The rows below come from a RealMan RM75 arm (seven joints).
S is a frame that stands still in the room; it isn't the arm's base.
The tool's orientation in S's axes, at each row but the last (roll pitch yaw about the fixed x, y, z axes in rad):
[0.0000, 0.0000, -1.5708]
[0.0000, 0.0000, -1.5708]
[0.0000, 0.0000, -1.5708]
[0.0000, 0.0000, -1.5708]
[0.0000, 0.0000, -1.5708]
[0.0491, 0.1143, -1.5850]
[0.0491, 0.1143, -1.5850]
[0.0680, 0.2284, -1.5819]
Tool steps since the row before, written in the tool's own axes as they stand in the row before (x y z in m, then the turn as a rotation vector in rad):
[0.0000, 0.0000, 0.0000, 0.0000, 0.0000, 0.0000]
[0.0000, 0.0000, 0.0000, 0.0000, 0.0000, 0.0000]
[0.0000, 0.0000, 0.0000, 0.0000, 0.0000, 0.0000]
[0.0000, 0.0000, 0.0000, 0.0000, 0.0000, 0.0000]
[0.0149, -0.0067, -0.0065, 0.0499, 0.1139, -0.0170]
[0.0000, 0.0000, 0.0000, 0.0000, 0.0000, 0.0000]
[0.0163, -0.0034, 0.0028, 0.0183, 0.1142, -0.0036]
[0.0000, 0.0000, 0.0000, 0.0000, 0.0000, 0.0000]
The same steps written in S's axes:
[0.0000, 0.0000, 0.0000, 0.0000, 0.0000, 0.0000]
[0.0000, 0.0000, 0.0000, 0.0000, 0.0000, 0.0000]
[0.0000, 0.0000, 0.0000, 0.0000, 0.0000, 0.0000]
[0.0000, 0.0000, 0.0000, 0.0000, 0.0000, 0.0000]
[-0.0067, -0.0149, -0.0065, 0.1139, -0.0499, -0.0170]
[0.0000, 0.0000, 0.0000, 0.0000, 0.0000, 0.0000]
[-0.0038, -0.0164, 0.0008, 0.1140, -0.0200, -0.0001]
[0.0000, 0.0000, 0.0000, 0.0000, 0.0000, 0.0000]

